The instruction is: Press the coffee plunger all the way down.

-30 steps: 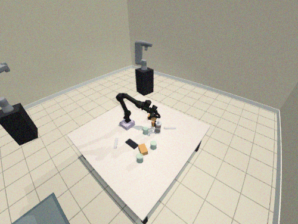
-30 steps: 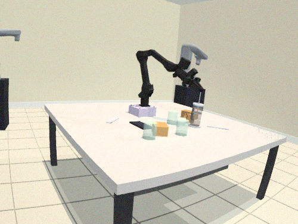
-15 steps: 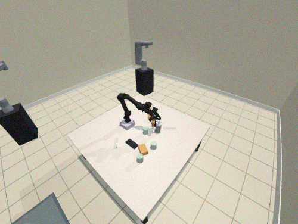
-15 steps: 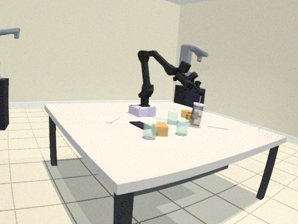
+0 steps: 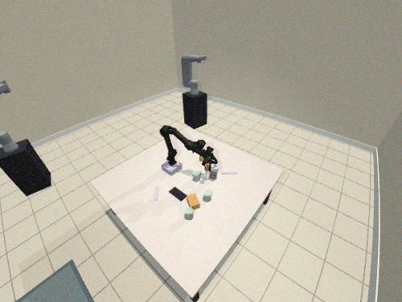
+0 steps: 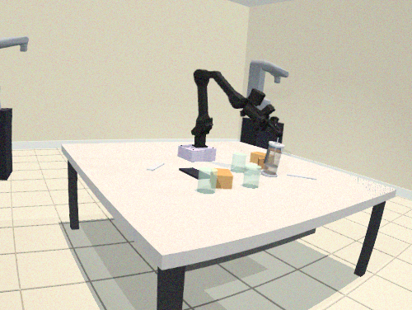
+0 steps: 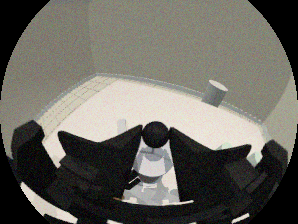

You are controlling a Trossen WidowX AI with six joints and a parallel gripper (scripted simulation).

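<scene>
My gripper tip is now 100 mm above the coffee press, 30 mm past it and 10 mm to the left of it. Also, from my gripper tip: black flat slab 360 mm to the right, 190 mm below, 70 mm behind.
</scene>
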